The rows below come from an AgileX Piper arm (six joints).
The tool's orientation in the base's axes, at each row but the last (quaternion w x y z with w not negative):
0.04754 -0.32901 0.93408 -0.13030
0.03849 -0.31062 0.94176 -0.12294
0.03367 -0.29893 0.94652 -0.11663
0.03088 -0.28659 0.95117 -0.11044
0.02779 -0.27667 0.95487 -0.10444
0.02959 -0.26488 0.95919 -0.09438
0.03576 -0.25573 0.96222 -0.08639
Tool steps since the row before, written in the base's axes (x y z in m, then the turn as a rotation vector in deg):
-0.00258 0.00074 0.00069 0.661 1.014 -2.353
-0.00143 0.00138 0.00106 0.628 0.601 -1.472
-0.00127 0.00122 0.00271 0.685 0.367 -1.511
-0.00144 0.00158 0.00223 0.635 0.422 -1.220
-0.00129 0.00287 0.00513 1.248 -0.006 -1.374
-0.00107 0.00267 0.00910 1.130 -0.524 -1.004
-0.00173 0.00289 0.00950 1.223 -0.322 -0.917
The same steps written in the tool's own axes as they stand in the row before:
0.00154 0.00192 -0.00127 -1.143 1.008 2.163
0.00033 0.00162 -0.00152 -0.868 0.481 1.392
0.00036 0.00102 -0.00304 -0.781 0.273 1.484
0.00034 0.00155 -0.00265 -0.768 0.278 1.184
-0.00042 0.00194 -0.00568 -1.058 -0.362 1.481
-0.00052 0.00100 -0.00948 -0.693 -0.812 1.192
-0.00017 0.00156 -0.00996 -0.877 -0.700 1.087

